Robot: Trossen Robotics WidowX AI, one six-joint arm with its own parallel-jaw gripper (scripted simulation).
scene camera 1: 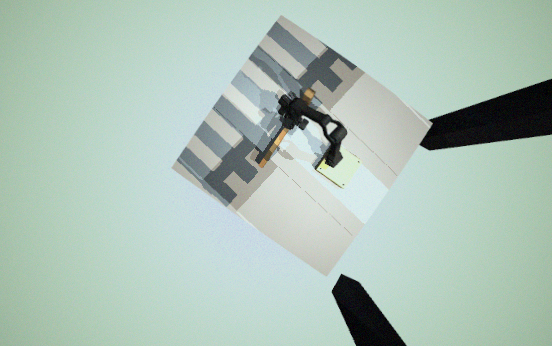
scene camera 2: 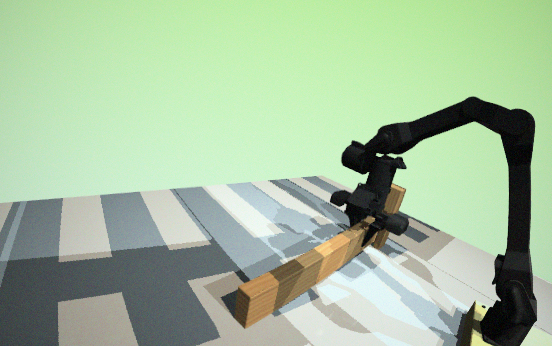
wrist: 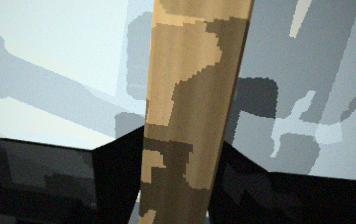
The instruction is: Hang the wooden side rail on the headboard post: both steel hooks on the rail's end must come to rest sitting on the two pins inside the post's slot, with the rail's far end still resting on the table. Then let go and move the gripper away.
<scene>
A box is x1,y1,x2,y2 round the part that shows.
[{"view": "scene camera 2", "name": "my gripper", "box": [330,179,408,246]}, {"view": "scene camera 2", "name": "wooden side rail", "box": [234,216,377,327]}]
</scene>
